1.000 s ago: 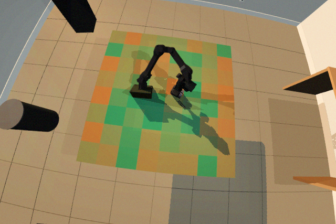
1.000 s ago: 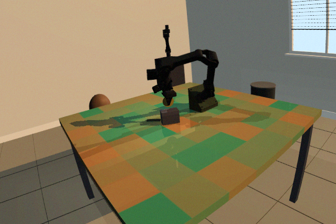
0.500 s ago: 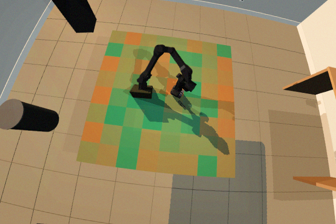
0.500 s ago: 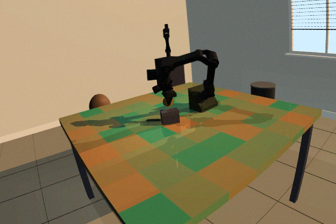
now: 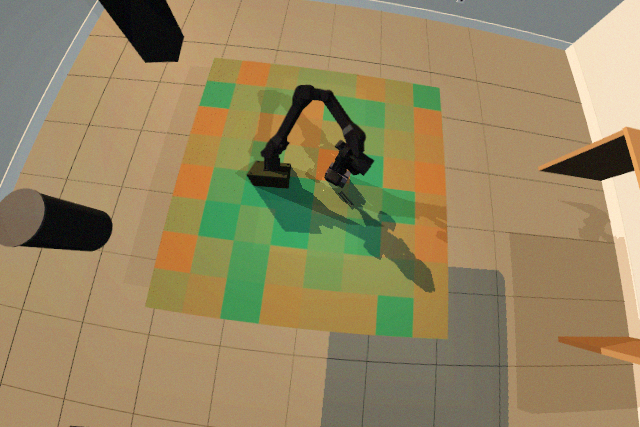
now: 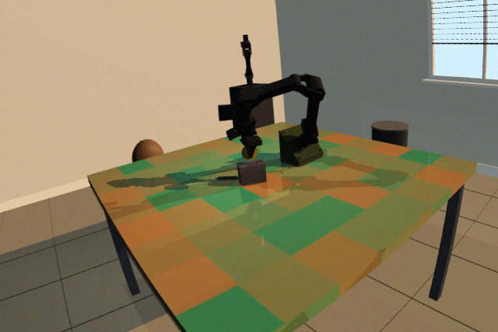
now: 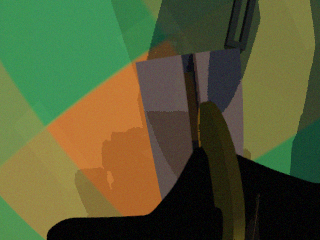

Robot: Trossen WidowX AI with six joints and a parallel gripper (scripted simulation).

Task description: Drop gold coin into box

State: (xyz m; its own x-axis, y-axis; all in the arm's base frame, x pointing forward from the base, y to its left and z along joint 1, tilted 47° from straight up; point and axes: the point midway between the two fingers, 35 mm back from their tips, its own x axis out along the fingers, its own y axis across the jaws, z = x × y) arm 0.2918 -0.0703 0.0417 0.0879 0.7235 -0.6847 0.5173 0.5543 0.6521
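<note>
Right now my gripper tip is 2 cm below the gold coin.
</note>
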